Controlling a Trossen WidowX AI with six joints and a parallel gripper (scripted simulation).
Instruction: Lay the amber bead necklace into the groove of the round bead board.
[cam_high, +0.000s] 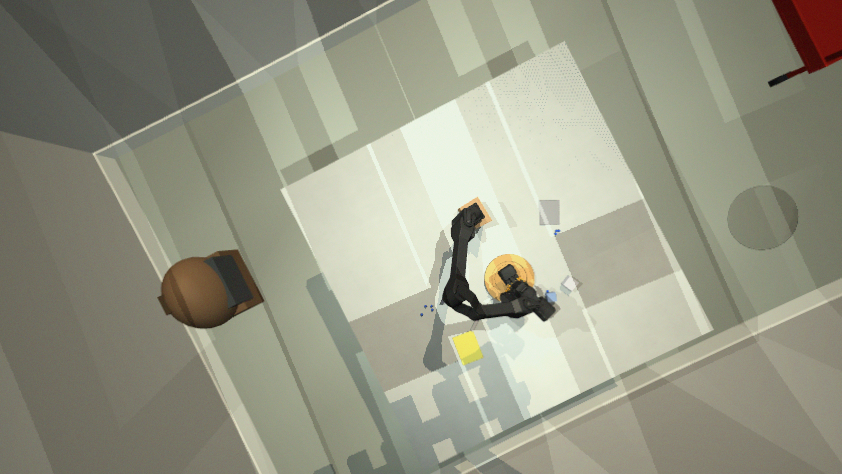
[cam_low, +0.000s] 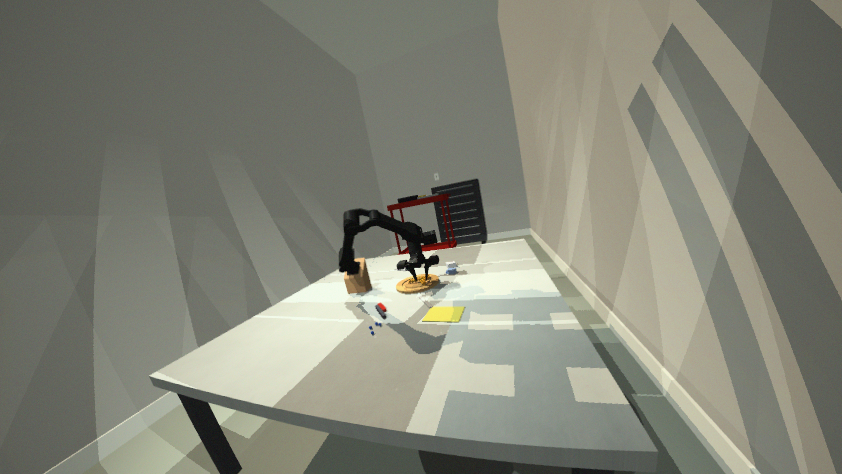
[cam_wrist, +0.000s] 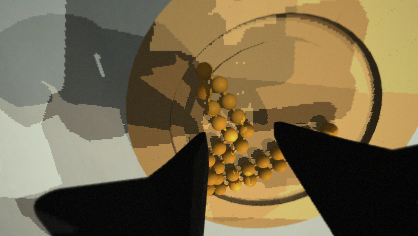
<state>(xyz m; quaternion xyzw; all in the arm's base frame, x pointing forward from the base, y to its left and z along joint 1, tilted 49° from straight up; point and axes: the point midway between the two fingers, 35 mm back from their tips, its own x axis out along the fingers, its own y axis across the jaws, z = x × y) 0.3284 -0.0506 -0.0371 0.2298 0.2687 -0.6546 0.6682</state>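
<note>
My gripper tip is 2 cm past the round bead board and 2 cm above it. Also, from my gripper tip: light blue cube (13 cm ahead, 11 cm to the left, 1 cm below); red-handled tool (11 cm behind, 23 cm to the right, 1 cm below); white cube (12 cm ahead, 20 cm to the left, 1 cm below).
</note>
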